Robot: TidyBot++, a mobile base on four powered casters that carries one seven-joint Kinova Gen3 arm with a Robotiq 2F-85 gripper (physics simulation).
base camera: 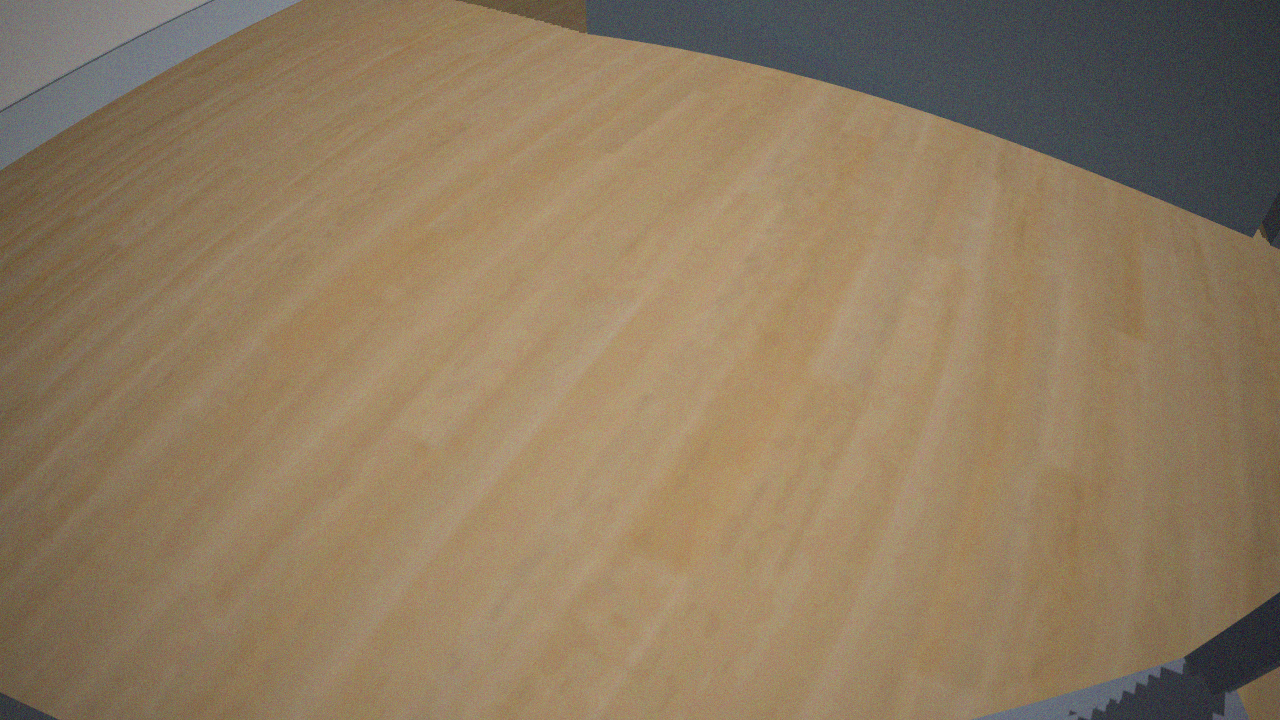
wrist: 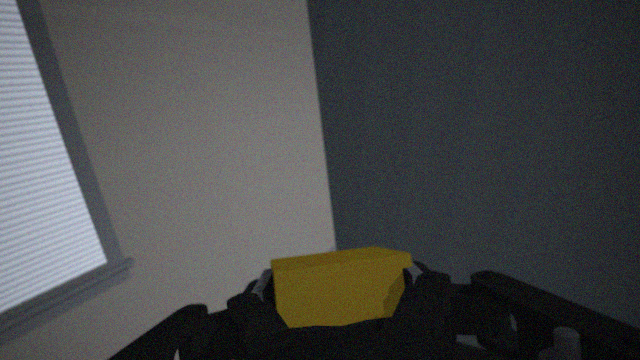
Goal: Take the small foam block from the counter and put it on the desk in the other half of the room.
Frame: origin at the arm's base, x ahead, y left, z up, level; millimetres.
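Seen in the pictures: gripper, fingertip midpoint: [wrist: 336,279].
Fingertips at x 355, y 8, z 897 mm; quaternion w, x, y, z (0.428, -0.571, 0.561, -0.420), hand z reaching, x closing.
Note:
Pixels of each thing's top centre, then the offset from my fingertips to it. "pt": a spot on its surface instead. Level surfaces: height alone.
- small foam block, top centre: [wrist: 331,255] dx -25, dy +0, dz +30 mm
- blind-covered window, surface spot: [wrist: 40,165] pt dx +800, dy +946, dz -23 mm
- wooden floor, surface height: dz -1293 mm
The small foam block [wrist: 341,292] is yellow and sits between the two black fingers at the bottom middle of the wrist view. My gripper [wrist: 336,279] is shut on it, with one fingertip against its left side and one against its right side. The lower part of the block is hidden behind the dark gripper body. Neither the counter nor the desk can be made out in the base camera view or the wrist view.
A dark grey-blue panel or wall [base camera: 939,53] [wrist: 475,125] stands at the back right. A pale wall [base camera: 80,40] [wrist: 200,125] is at the left, with a blind-covered window [wrist: 40,165]. The wooden floor [base camera: 581,358] lies in front of the base.

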